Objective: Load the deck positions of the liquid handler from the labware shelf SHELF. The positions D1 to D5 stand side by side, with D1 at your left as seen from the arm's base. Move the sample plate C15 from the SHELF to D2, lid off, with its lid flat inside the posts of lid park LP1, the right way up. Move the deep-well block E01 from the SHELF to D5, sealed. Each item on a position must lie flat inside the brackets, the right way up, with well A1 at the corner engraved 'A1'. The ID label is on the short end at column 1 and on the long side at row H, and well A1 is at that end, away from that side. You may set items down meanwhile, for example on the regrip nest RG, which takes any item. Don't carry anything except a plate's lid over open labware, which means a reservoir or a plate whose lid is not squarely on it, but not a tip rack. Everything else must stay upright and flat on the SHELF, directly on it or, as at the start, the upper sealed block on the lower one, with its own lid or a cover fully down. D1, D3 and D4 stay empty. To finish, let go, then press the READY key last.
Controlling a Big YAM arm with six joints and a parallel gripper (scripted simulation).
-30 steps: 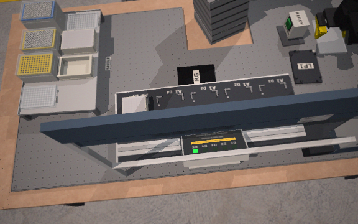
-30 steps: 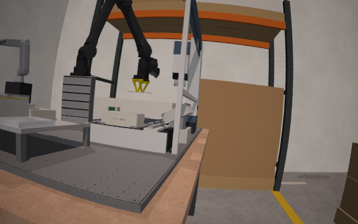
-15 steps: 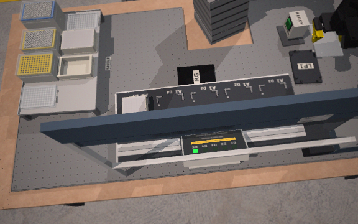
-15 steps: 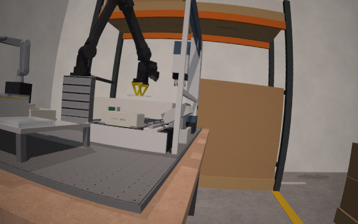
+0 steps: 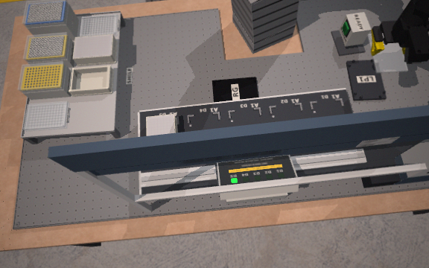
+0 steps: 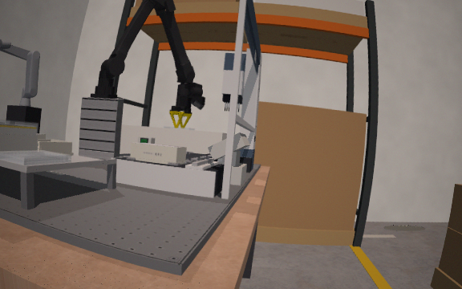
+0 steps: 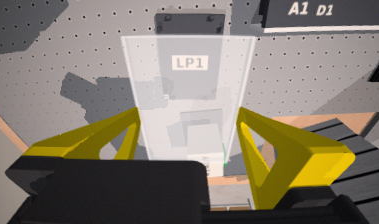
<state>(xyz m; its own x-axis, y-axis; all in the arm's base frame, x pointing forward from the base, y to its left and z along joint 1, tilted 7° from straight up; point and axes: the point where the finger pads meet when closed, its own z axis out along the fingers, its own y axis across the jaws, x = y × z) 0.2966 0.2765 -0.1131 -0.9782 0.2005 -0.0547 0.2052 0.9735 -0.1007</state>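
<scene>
Right now the lid park LP1 is 16 cm below my hand. From my hand the other things lie so: clear plate lid 1 cm below; then ready key 16 cm behind, 3 cm to the right, 9 cm below; then black regrip nest RG 7 cm behind, 42 cm to the right, 16 cm below.
</scene>
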